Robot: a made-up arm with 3 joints. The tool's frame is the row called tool. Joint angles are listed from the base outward.
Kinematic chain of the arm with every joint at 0, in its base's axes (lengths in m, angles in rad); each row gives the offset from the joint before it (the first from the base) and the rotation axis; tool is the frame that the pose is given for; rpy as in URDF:
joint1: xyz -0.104 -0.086 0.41 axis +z
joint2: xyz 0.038 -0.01 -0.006 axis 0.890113 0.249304 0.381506
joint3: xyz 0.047 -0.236 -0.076 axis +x
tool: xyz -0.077 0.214 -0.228 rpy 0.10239 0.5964 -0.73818
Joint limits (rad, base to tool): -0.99..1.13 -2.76..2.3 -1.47..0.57
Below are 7 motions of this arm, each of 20 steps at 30 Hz.
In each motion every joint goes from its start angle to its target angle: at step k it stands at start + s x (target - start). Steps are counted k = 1, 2, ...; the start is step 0. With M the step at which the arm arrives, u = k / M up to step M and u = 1 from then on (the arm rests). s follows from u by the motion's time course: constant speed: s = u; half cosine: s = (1 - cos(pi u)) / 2; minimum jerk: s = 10 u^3 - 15 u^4 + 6 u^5.
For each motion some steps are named. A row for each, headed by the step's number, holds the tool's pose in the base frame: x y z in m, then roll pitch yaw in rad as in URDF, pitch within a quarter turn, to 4 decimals.
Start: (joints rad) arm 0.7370 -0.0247 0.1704
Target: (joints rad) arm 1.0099 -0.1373 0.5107
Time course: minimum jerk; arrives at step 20
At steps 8, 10, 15, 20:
8: -0.1033 -0.0701 0.1658 0.3386 0.7234 0.2101
10: -0.1082 -0.0649 0.1815 0.3924 0.7425 0.2892
15: -0.1194 -0.0563 0.2170 0.5161 0.7783 0.4694
20: -0.1224 -0.0547 0.2264 0.5498 0.7861 0.5183

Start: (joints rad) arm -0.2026 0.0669 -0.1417
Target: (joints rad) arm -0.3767 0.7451 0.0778
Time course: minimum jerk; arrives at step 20
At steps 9, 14, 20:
9: -0.1112 -0.0363 0.0963 0.3141 0.8080 -0.7402
14: -0.1109 0.0460 0.1538 0.8345 0.9760 -0.3001
20: -0.1107 0.0700 0.1815 1.0823 0.9910 -0.0825

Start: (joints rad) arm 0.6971 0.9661 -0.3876
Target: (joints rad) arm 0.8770 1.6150 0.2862
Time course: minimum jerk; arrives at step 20
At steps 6, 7, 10, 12, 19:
6: -0.3102 -0.0174 0.1320 0.9891 0.9501 1.0909
7: -0.3222 -0.0177 0.1573 1.1454 0.9451 1.2469
10: -0.3473 -0.0315 0.2524 1.6505 0.8330 1.7539
12: -0.3460 -0.0496 0.3155 1.9048 0.6939 2.0115
19: -0.3096 -0.0867 0.4086 2.2076 0.3928 2.3219

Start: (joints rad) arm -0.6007 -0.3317 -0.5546
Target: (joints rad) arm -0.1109 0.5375 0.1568
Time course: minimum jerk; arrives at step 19
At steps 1, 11, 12, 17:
1: -0.2573 -0.3254 0.0856 -0.4042 -0.1027 -1.6299
11: -0.1107 -0.0754 0.0802 0.1680 0.7057 -0.8927
12: -0.1109 -0.0425 0.0996 0.3047 0.7979 -0.7287
17: -0.1302 0.0270 0.1728 0.8525 0.9759 -0.1017

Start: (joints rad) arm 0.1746 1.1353 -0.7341
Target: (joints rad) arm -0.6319 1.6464 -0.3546
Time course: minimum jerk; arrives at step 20
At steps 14, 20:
14: -0.1399 0.2277 0.2144 1.4363 0.7969 0.3976
20: -0.1068 0.2362 0.2577 1.5988 0.7282 0.4167

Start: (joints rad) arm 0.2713 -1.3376 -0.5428
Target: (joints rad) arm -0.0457 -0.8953 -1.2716
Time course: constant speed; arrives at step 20
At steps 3, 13, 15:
3: -0.1011 -0.5244 0.3958 -0.5773 -1.0409 -1.1192
13: -0.1844 -0.5733 0.4065 -0.9303 -1.1117 -1.0397
15: -0.2012 -0.5798 0.4090 -1.0129 -1.1218 -1.0078

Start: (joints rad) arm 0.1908 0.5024 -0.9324
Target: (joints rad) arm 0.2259 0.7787 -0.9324
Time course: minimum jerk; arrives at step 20
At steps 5, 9, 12, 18, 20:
5: -0.0941 -0.1887 -0.0674 -0.3013 0.3179 -0.4811
9: -0.1072 -0.1571 -0.0720 -0.2517 0.3797 -0.4215
12: -0.1206 -0.1289 -0.0738 -0.2025 0.4338 -0.3633
18: -0.1373 -0.0981 -0.0733 -0.1425 0.4916 -0.2931
20: -0.1378 -0.0972 -0.0732 -0.1408 0.4931 -0.2910

